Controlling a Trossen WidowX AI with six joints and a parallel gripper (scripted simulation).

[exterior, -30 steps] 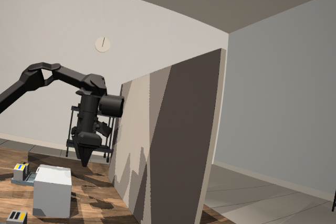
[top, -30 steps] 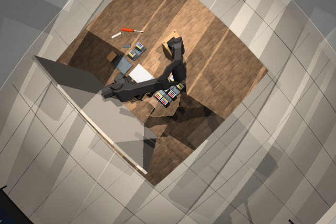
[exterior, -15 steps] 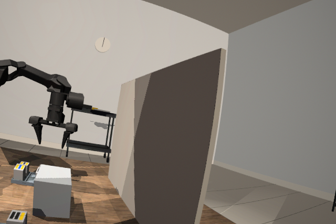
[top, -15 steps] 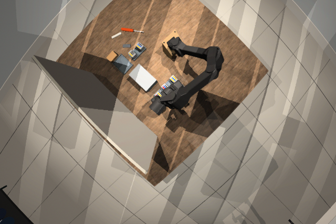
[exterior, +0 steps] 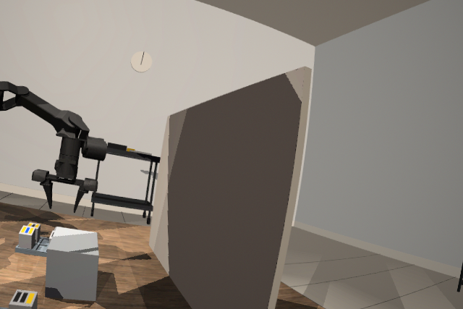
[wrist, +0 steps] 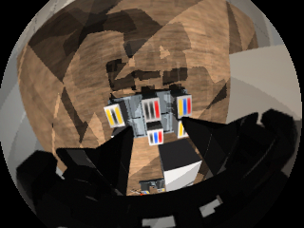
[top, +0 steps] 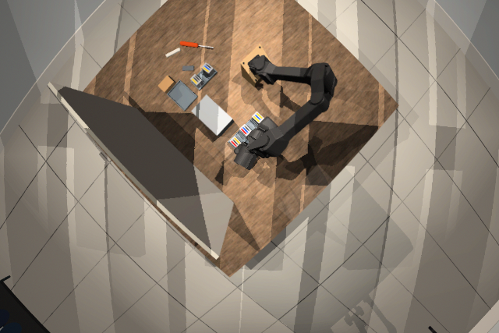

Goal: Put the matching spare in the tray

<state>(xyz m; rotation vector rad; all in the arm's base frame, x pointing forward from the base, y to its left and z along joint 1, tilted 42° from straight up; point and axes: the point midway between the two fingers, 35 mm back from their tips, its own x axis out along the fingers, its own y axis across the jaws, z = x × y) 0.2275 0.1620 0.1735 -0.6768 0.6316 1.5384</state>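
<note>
The spare is 70 mm below my gripper tip. Also, from my gripper tip: tall grey panel 320 mm ahead, 190 mm to the right, 110 mm above; blue-grey tray 110 mm ahead, 410 mm to the right, 110 mm below; grey box 70 mm ahead, 200 mm to the right, 60 mm below.
</note>
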